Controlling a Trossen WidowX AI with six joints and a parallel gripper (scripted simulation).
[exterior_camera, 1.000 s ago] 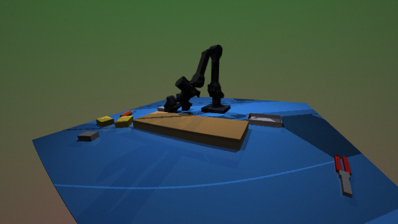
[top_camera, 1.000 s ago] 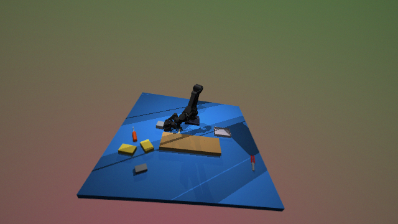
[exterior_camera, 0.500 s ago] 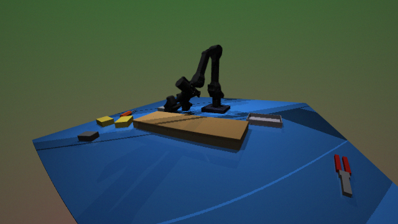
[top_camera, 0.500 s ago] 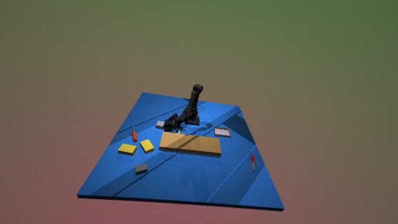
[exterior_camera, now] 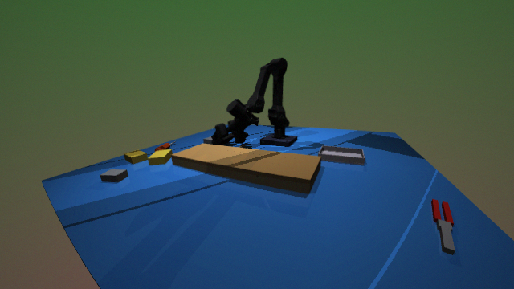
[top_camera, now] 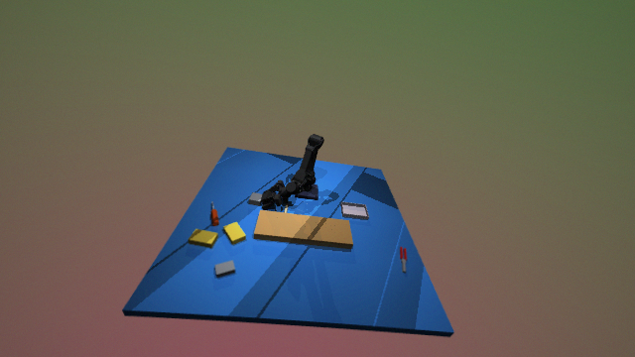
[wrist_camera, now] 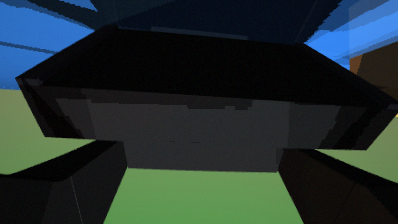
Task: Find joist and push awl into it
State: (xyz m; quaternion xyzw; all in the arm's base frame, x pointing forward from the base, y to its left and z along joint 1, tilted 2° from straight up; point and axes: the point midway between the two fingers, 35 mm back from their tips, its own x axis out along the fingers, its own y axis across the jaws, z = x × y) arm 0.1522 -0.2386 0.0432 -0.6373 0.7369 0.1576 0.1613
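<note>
Now: the stud finder 1 cm behind my gripper tip and 1 cm below it. From my gripper tip the other things lie so: grey block: 2 cm behind, 6 cm to the right, 4 cm below; grey tray: 5 cm ahead, 56 cm to the left, 5 cm below.
</note>
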